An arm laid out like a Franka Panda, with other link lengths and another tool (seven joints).
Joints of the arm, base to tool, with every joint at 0 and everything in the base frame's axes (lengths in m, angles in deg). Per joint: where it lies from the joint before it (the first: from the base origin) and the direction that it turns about. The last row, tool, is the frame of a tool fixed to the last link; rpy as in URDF.
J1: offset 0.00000 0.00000 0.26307 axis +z
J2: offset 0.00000 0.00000 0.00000 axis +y
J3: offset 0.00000 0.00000 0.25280 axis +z
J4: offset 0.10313 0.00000 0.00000 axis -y
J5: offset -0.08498 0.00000 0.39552 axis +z
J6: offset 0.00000 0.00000 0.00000 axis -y
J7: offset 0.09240 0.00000 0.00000 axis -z
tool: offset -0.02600 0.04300 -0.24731 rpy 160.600 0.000 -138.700
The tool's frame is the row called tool.
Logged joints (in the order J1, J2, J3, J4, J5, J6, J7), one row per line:
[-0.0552, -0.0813, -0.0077, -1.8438, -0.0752, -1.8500, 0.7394]
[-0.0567, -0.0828, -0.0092, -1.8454, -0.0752, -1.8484, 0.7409]
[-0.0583, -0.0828, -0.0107, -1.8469, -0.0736, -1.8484, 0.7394]
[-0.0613, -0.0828, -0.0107, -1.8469, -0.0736, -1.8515, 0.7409]
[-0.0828, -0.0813, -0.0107, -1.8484, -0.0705, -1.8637, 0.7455]
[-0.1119, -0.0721, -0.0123, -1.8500, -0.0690, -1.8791, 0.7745]
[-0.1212, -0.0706, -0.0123, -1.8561, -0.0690, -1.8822, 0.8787]
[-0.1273, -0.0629, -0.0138, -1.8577, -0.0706, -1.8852, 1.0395]
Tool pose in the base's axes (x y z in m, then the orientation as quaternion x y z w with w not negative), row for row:
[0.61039, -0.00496, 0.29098, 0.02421, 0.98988, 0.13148, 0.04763]
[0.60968, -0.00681, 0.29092, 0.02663, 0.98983, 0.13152, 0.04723]
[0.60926, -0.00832, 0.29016, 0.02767, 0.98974, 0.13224, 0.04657]
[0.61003, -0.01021, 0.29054, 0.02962, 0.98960, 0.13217, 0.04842]
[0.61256, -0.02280, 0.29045, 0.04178, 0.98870, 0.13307, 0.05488]
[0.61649, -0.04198, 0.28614, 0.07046, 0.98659, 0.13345, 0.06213]
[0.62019, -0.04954, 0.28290, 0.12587, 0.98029, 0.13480, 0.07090]
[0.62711, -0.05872, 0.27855, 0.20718, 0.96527, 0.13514, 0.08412]
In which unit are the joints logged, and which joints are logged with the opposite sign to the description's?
The joints are logged in radians. Opposite sign: J6.
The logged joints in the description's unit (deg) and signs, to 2 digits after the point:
[-3.16, -4.66, -0.44, -105.64, -4.31, 106.00, 42.36]
[-3.25, -4.74, -0.53, -105.73, -4.31, 105.91, 42.45]
[-3.34, -4.74, -0.61, -105.82, -4.22, 105.91, 42.36]
[-3.51, -4.74, -0.61, -105.82, -4.22, 106.08, 42.45]
[-4.74, -4.66, -0.61, -105.91, -4.04, 106.78, 42.71]
[-6.41, -4.13, -0.70, -106.00, -3.95, 107.66, 44.38]
[-6.94, -4.05, -0.70, -106.35, -3.95, 107.84, 50.35]
[-7.29, -3.60, -0.79, -106.44, -4.05, 108.01, 59.56]

